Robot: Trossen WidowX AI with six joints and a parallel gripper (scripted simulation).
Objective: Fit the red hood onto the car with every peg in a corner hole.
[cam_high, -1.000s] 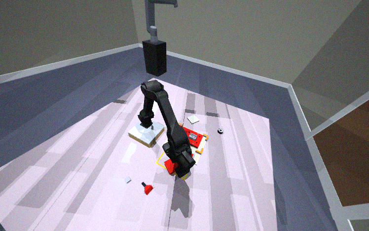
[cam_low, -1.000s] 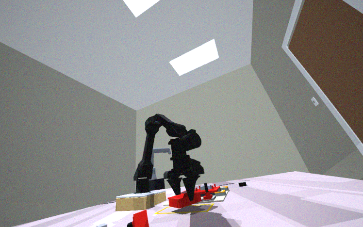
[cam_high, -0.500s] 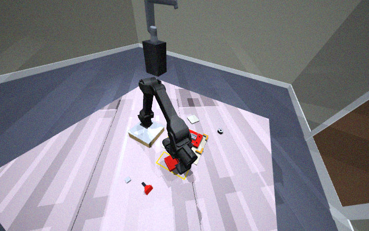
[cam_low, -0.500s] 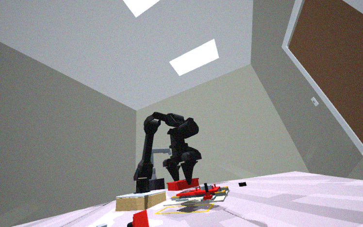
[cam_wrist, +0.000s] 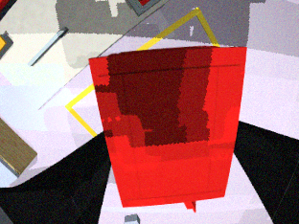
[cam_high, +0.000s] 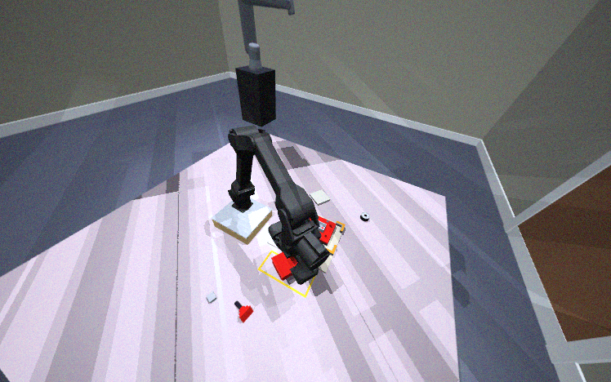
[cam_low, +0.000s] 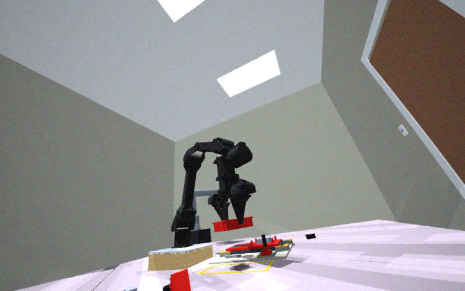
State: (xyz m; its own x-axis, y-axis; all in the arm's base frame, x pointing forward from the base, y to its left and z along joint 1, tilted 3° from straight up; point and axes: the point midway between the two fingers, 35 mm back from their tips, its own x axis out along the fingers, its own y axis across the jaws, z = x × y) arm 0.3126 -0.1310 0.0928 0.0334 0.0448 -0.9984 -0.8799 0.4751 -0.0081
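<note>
Now: the cream jig 10 mm behind my gripper tip, 190 mm to the left of it and 90 mm below it. Round my gripper tip: small grey cube (170 mm behind, 180 mm to the right, 100 mm below); then red hood (10 mm above); then white card (70 mm behind, 400 mm to the left, 100 mm below).
</note>
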